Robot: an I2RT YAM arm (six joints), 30 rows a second.
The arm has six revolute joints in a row. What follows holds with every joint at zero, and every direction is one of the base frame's. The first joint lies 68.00 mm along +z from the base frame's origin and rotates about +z. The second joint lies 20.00 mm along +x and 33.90 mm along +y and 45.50 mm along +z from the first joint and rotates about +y. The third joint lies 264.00 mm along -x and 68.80 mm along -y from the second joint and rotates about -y. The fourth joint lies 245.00 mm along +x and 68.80 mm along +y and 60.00 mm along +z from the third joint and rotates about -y. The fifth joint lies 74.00 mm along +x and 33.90 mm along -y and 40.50 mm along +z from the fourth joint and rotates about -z. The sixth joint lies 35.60 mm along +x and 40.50 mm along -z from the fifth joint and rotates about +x. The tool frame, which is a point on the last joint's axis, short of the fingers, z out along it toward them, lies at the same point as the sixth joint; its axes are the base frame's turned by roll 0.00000, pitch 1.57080 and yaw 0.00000 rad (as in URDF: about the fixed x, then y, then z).
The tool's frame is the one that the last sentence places.
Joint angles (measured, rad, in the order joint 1, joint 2, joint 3, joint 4, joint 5, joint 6), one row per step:
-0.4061 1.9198 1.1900 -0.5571 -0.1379 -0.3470
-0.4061 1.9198 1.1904 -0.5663 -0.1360 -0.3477
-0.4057 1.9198 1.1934 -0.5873 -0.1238 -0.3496
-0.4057 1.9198 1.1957 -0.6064 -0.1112 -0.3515
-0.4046 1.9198 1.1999 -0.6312 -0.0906 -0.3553
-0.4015 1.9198 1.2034 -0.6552 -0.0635 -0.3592
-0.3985 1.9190 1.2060 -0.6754 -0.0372 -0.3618
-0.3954 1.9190 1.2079 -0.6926 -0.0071 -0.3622
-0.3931 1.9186 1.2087 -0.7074 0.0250 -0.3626
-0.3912 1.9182 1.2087 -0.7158 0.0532 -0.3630
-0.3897 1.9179 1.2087 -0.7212 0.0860 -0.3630
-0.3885 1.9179 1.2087 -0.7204 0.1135 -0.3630
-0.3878 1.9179 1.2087 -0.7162 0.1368 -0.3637
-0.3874 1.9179 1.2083 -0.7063 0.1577 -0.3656
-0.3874 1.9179 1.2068 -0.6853 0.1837 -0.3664
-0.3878 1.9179 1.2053 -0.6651 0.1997 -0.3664
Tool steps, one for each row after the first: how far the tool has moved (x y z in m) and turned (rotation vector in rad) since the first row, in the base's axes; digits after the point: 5 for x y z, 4 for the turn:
-0.00083 0.00028 -0.00019 0.0016 0.0088 0.0001
-0.00235 0.00063 -0.00009 -0.0027 0.0299 -0.0009
-0.00390 0.00081 -0.00008 -0.0078 0.0502 -0.0022
-0.00559 0.00117 0.00027 -0.0191 0.0770 -0.0023
-0.00717 0.00200 0.00052 -0.0363 0.1063 -0.0014
-0.00860 0.00275 0.00096 -0.0541 0.1318 -0.0013
-0.00991 0.00332 0.00107 -0.0755 0.1575 -0.0038
-0.01136 0.00357 0.00115 -0.0994 0.1823 -0.0072
-0.01235 0.00361 0.00118 -0.1221 0.2004 -0.0103
-0.01314 0.00325 0.00128 -0.1498 0.2175 -0.0152
-0.01328 0.00271 0.00139 -0.1751 0.2272 -0.0199
-0.01309 0.00200 0.00156 -0.1978 0.2321 -0.0240
-0.01242 0.00109 0.00173 -0.2205 0.2314 -0.0276
-0.01101 -0.00048 0.00190 -0.2509 0.2233 -0.0356
-0.00960 -0.00181 0.00204 -0.2719 0.2121 -0.0427

